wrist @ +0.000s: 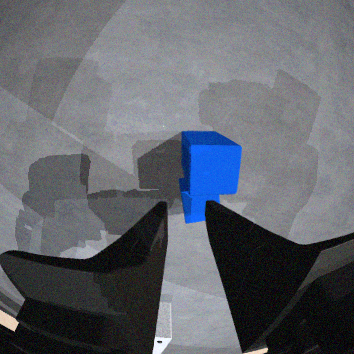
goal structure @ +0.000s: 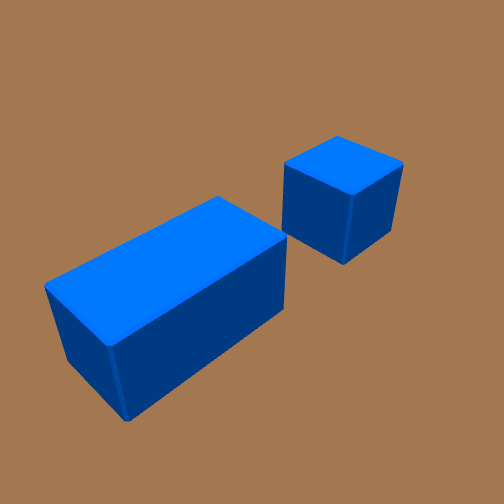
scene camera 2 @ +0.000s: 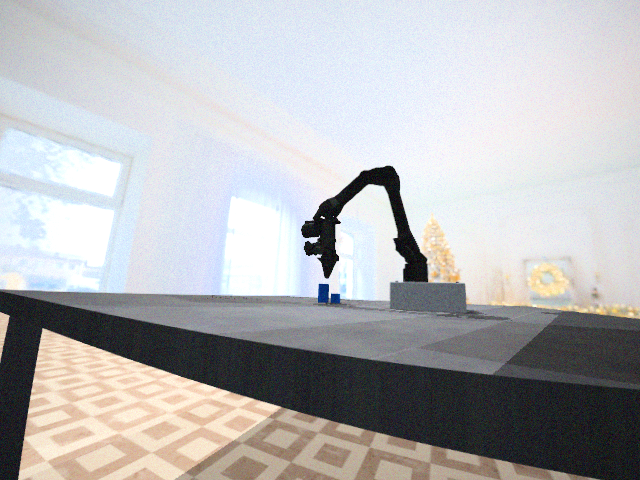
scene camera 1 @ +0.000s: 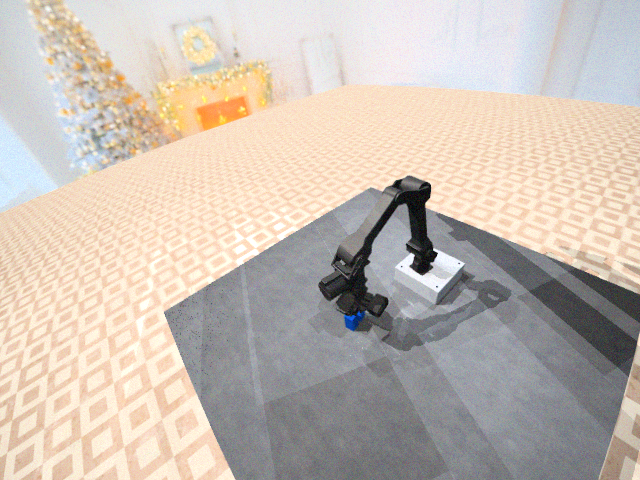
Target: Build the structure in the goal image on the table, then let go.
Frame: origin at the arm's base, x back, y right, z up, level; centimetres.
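Seen in the pictures: gripper, between the fingertips: (wrist: 185,208) (scene camera 2: 326,278); arm's base, origin of its link: (scene camera 2: 416,283) (scene camera 1: 421,267).
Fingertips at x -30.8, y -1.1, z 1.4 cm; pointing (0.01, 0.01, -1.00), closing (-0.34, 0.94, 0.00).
Offsets run from my fingertips to a thing's top centre.
Two plain blue blocks stand upright on the table close beside each other. The taller block @[dz -1.9, dx -2.0, dy +1.4 cm] (scene camera 1: 352,322) (scene camera 2: 323,292) (wrist: 215,169) is on the left in scene camera 2. The shorter block @[dz -5.2, dx +2.2, dy +2.9 cm] (scene camera 1: 361,314) (scene camera 2: 335,298) (wrist: 195,207) is on its right, on the side toward the arm's base. Whether they touch cannot be told. My gripper (scene camera 2: 327,277) (wrist: 185,208) points down just above the blocks. Its fingers are partly apart, with a narrow gap and nothing held between them. In scene camera 1 the hand hides the fingertips and part of the blocks.
The arm's white base box (scene camera 1: 417,285) (scene camera 2: 428,297) (wrist: 164,320) stands on the dark grey table (scene camera 1: 320,413) (scene camera 2: 361,379), to the right of the blocks in both scene views. The arm arches from the box over to the blocks.
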